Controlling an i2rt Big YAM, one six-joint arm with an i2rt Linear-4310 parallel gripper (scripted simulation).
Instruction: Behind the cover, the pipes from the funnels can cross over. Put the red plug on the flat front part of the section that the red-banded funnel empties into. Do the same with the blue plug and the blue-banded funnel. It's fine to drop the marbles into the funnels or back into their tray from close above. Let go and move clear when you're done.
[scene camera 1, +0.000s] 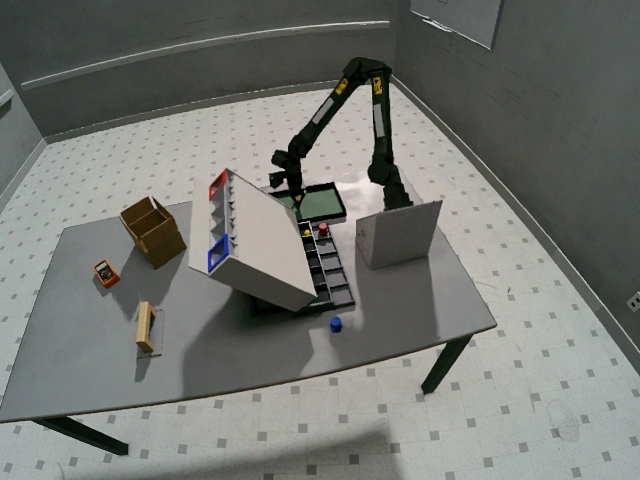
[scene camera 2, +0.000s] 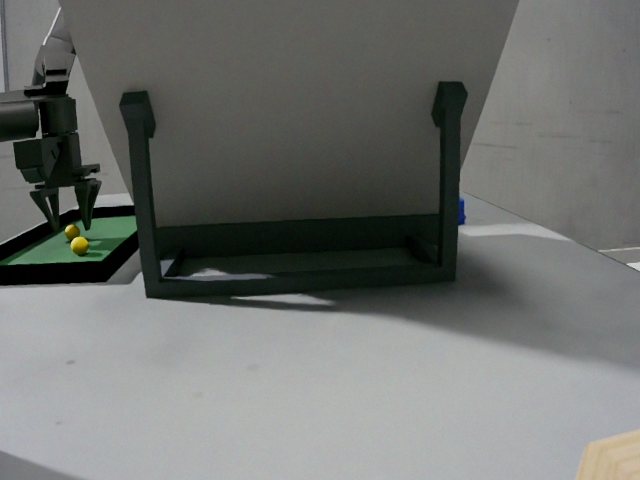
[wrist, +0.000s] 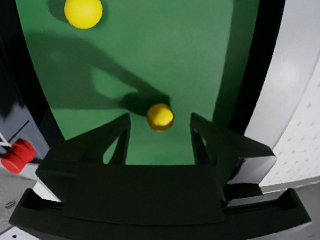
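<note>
There's a green marble tray (wrist: 73, 80), and there's a cardboard box (scene camera 1: 162, 242). The box is out of frame in scene camera 2, and it's out of frame in the wrist view as well. As for my gripper (scene camera 2: 72, 231), you'd find it in the wrist view too, with the gripper (wrist: 160, 118) there.
</note>
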